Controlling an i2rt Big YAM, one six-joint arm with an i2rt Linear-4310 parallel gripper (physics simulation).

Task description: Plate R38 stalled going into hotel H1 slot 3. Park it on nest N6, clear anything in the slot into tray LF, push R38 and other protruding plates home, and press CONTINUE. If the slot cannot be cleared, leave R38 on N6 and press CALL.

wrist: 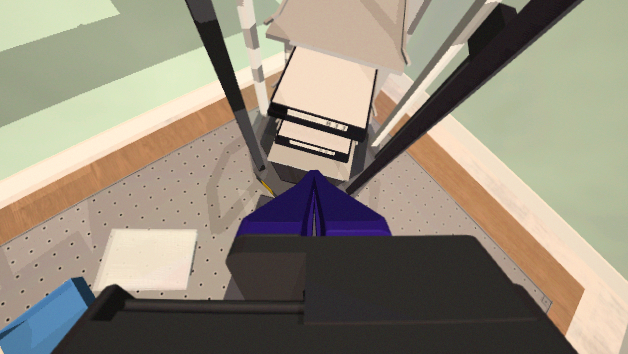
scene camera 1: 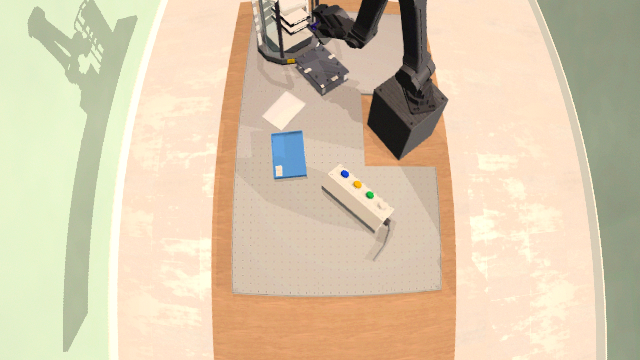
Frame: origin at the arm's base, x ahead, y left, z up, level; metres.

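Seen in the pictures: gripper, fingertip midpoint: (wrist: pixel 314 177) (scene camera 1: pixel 311 27); arm's base at its link origin: (scene camera 1: pixel 418 95).
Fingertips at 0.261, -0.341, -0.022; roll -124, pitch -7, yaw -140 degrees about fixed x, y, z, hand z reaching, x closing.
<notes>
Offsets run from my fingertips to a thing's middle, as dx, dy, dz. "pt": to the spot under its first point.
My gripper (scene camera 1: pixel 314 26) (wrist: pixel 314 177) is shut and empty, its purple fingertips in front of the hotel's open side. The hotel {+0.067, -0.125, -0.018} (scene camera 1: pixel 279 35) (wrist: pixel 222 70) has dark posts. In the wrist view, two white-topped plates with black edges and labels show inside: a larger upper plate {+0.057, -0.098, -0.007} (wrist: pixel 327 87) and a lower plate {+0.059, -0.102, -0.060} (wrist: pixel 316 136). A bare beige shelf {+0.063, -0.111, +0.038} (wrist: pixel 345 27) is above them. The label letters are too small to read, so I cannot tell which is R38. A dark nest block {-0.022, +0.065, -0.184} (scene camera 1: pixel 322 69) stands beside the hotel. A blue tray {+0.147, +0.361, -0.213} (scene camera 1: pixel 289 156) (wrist: pixel 45 317) has an unreadable white tag.
A flat white rectangle {pt +0.134, +0.204, -0.209} (scene camera 1: pixel 284 111) (wrist: pixel 147 259) lies between the hotel and the blue tray. A button box {-0.035, +0.556, -0.180} (scene camera 1: pixel 357 200) with blue, yellow, green and white buttons stands nearer the front, its cable {pt -0.088, +0.719, -0.216} (scene camera 1: pixel 384 246) trailing. The arm's dark base (scene camera 1: pixel 400 122) stands at the right.
</notes>
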